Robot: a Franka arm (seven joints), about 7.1 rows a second.
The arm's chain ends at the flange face. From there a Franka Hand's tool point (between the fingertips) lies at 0.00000 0.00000 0.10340 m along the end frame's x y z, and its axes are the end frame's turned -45 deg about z.
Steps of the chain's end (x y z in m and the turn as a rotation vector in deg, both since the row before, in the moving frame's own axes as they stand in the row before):
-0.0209 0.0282 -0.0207 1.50 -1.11 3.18
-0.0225 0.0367 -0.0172 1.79 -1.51 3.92
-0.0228 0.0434 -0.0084 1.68 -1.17 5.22
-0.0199 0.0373 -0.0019 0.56 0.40 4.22
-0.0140 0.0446 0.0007 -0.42 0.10 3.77
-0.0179 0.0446 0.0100 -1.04 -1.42 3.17
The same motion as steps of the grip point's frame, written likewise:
-0.0341 0.0018 -0.0208 1.85 0.28 3.18
-0.0414 0.0058 -0.0173 2.33 0.20 3.92
-0.0460 0.0110 -0.0085 2.02 0.36 5.22
-0.0392 0.0121 -0.0019 0.11 0.68 4.22
-0.0419 0.0223 0.0007 -0.37 -0.23 3.77
-0.0473 0.0183 0.0100 0.27 -1.74 3.17

